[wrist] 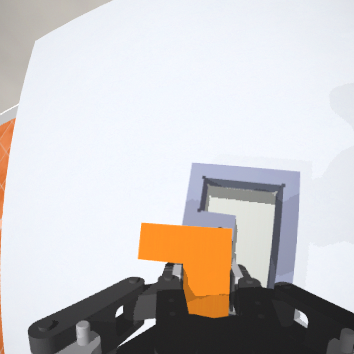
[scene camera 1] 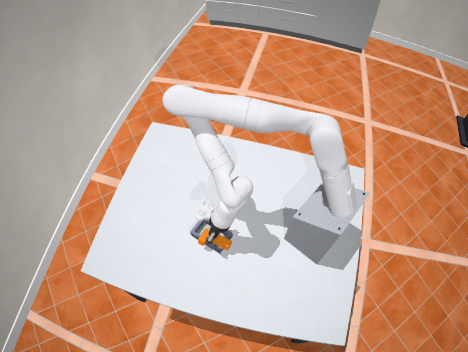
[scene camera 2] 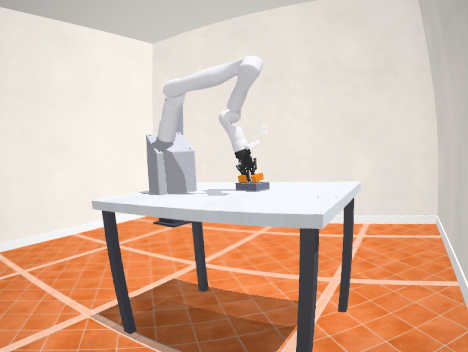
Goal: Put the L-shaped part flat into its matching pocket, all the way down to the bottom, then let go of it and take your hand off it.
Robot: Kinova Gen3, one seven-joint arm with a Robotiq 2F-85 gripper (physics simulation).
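Places are measured from the arm's base along level axes (x ahead, y left, z up), in centimetres.
Where they show: gripper, fingertip midpoint: (wrist: 203, 268) (scene camera 1: 211, 238) (scene camera 2: 253, 181); arm's base, link origin: (scene camera 1: 342, 207) (scene camera 2: 166, 138).
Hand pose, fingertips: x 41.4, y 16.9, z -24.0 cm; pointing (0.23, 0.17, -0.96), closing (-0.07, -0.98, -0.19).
Each offset is from my fingertips to the top centre of the thing. Level surfaces: height alone.
The orange L-shaped part @(dx -2.2, dy +1.5, dz +3.6 cm) (scene camera 1: 223, 243) (scene camera 2: 258, 177) (wrist: 185, 243) is held between the fingers of my gripper (scene camera 1: 212, 237) (scene camera 2: 249, 178) (wrist: 203, 268), which is shut on it. A blue-grey block @(dx +1.1, dy -2.4, dz -0.3 cm) (scene camera 1: 195, 232) (scene camera 2: 252, 187) (wrist: 290, 225) with an L-shaped pocket lies below. In the wrist view the part covers the block's lower left, and the pocket's pale floor @(dz -3.5 cm) (wrist: 255, 225) shows to its right and above it. The part's short arm points left, over the block's left edge. In scene camera 2 the part is close above the block's top; contact cannot be told.
The block stands on a white table @(dz -4.0 cm) (scene camera 1: 145, 200) (scene camera 2: 300, 202). The arm's grey pedestal (scene camera 1: 305, 245) (scene camera 2: 172, 172) stands at the table's right in scene camera 1. A grey cabinet (scene camera 1: 300, 25) stands beyond the table.
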